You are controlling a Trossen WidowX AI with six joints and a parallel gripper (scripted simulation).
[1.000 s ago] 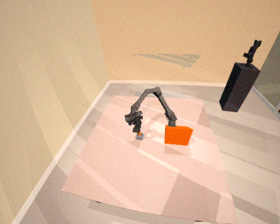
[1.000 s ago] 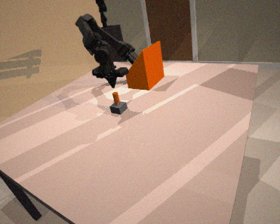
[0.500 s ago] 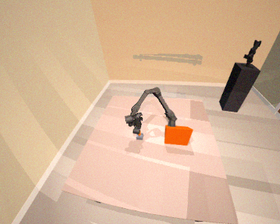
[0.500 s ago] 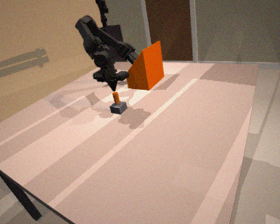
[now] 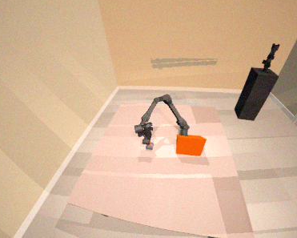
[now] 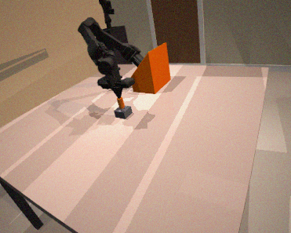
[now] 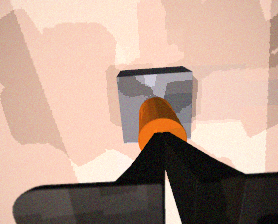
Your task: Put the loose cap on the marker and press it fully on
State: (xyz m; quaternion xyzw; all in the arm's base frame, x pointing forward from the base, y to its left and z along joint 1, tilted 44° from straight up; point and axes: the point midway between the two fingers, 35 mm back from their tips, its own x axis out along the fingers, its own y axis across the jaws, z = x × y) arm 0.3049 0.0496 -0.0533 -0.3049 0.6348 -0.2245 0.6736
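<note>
The orange cap is 30 mm below my gripper tip. Also, from my gripper tip: holder block (80 mm below).
</note>
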